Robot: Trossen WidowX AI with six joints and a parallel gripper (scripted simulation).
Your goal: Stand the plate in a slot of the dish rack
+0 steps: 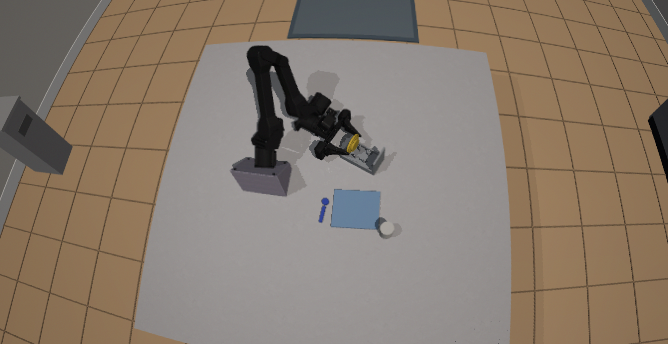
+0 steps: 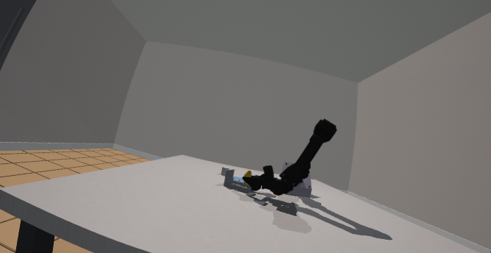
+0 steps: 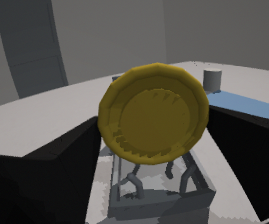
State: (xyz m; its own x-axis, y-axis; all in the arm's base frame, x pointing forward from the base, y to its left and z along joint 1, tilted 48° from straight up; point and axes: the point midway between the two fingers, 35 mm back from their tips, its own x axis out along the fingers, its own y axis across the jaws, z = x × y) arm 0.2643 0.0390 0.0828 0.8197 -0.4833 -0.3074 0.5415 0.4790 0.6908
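The grey dish rack is 2 cm ahead of my gripper tip, 2 cm to the right of it and 4 cm below it. Round my gripper tip: yellow plate: 1 cm behind; blue mat: 1 cm behind, 20 cm to the right, 6 cm below; blue spoon: 11 cm behind, 19 cm to the right, 6 cm below.
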